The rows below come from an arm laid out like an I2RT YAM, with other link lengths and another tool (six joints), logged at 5 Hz.
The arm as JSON. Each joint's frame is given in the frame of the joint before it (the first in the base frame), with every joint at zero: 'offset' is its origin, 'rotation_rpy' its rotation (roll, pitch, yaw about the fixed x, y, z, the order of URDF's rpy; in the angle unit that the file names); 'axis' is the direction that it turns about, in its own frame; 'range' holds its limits. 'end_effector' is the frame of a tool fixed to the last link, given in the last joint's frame.
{
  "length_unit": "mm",
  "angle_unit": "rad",
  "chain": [
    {
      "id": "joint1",
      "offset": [
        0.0,
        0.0,
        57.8
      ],
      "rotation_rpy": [
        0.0,
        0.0,
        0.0
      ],
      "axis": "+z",
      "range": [
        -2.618,
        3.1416
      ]
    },
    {
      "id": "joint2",
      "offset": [
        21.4,
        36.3,
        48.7
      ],
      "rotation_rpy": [
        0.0,
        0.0,
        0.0
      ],
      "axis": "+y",
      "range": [
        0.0,
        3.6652
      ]
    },
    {
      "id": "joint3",
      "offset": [
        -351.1,
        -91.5,
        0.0
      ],
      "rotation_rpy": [
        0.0,
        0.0,
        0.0
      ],
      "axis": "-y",
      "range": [
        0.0,
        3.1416
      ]
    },
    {
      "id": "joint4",
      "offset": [
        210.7,
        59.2,
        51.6
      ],
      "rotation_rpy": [
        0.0,
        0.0,
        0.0
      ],
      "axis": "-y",
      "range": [
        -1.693,
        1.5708
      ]
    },
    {
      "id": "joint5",
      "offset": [
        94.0,
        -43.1,
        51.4
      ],
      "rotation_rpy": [
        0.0,
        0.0,
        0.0
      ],
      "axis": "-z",
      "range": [
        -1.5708,
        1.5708
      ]
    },
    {
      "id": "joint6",
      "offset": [
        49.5,
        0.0,
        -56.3
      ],
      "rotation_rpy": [
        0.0,
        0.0,
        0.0
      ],
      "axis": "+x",
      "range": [
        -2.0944,
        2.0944
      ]
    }
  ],
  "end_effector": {
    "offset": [
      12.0,
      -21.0,
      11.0
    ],
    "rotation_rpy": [
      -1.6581,
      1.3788,
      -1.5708
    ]
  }
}
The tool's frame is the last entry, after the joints.
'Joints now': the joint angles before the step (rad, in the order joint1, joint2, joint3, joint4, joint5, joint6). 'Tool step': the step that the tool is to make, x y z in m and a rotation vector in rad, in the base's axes. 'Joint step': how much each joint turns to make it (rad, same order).
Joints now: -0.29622, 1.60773, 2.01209, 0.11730, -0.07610, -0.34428
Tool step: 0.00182, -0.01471, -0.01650, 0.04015, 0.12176, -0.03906
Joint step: -0.03929, -0.00418, 0.00005, -0.13240, 0.00000, 0.00038
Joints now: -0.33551, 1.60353, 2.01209, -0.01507, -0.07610, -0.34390
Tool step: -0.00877, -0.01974, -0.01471, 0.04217, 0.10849, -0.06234
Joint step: -0.06217, -0.01106, -0.00001, -0.12739, 0.00038, 0.00038
